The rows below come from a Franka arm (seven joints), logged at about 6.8 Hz.
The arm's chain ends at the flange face. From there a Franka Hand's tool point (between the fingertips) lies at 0.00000 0.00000 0.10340 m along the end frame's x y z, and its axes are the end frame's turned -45 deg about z.
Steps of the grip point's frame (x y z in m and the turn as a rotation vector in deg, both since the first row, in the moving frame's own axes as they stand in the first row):
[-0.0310 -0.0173 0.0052 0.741 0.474 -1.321]
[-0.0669 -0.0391 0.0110 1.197 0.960 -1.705]
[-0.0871 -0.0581 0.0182 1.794 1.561 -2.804]
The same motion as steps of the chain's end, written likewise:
[-0.0338 0.0112 0.0052 0.859 -0.189 -1.321]
[-0.0746 0.0224 0.0110 1.525 -0.168 -1.705]
[-0.1023 0.0248 0.0183 2.372 -0.165 -2.804]

